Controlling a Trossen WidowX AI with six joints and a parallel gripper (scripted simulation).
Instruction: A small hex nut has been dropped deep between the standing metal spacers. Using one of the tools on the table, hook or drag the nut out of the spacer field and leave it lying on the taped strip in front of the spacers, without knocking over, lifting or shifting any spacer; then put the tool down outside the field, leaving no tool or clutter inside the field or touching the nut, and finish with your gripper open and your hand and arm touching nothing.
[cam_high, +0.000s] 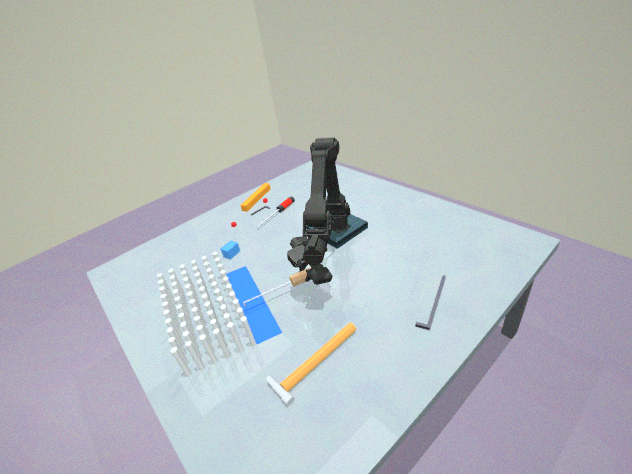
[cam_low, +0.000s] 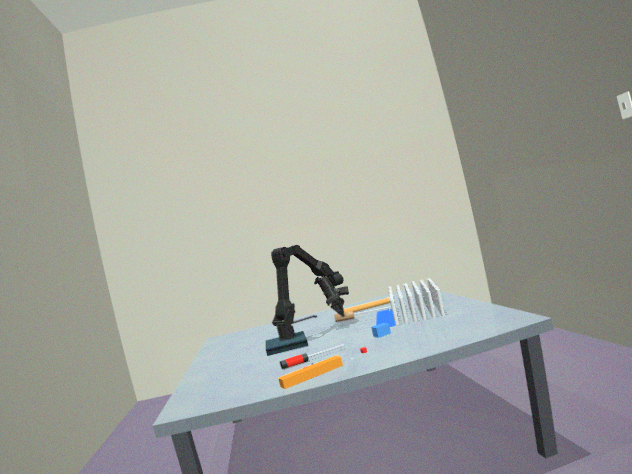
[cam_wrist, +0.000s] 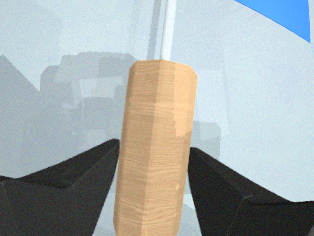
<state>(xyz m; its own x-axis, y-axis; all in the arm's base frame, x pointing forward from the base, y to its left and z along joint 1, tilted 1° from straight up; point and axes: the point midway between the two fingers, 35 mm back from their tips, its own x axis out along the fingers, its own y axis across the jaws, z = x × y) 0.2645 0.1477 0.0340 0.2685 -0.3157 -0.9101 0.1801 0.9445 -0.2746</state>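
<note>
Now: gripper tip 180 mm short of the blue taped strip, 70 mm to the left of it and 40 mm above it. From my gripper tip the other things lie so: hex key (550 mm to the right, 160 mm behind, 30 mm below); then thin-rod tool (100 mm ahead, 20 mm to the right); then blue block (360 mm to the right, 110 mm ahead, 20 mm below).
</note>
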